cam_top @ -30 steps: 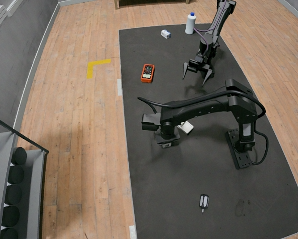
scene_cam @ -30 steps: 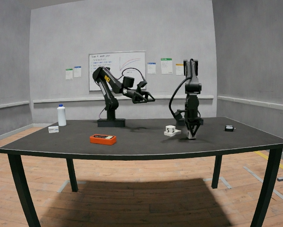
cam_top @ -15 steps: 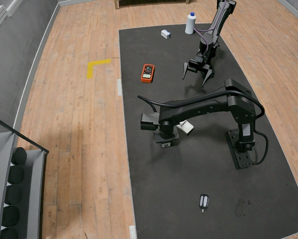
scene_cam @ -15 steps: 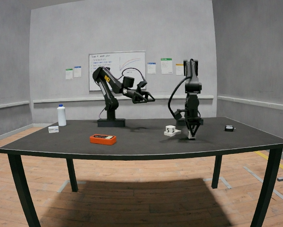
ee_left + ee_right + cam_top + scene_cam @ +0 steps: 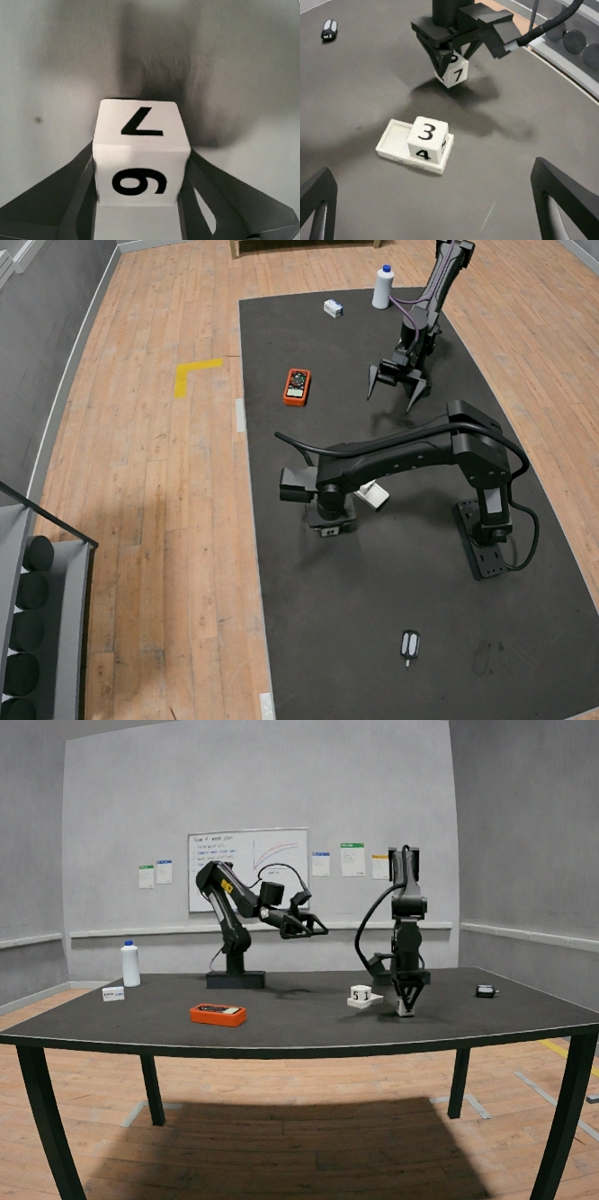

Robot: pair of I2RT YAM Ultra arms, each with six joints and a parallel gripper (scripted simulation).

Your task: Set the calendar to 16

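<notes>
Right now my left hand is 120 mm past the white tray, 80 mm to the left of it and 20 mm above it. From my left hand the other things lie so: white bottle: 380 mm behind, 900 mm to the right, 50 mm above.
</notes>
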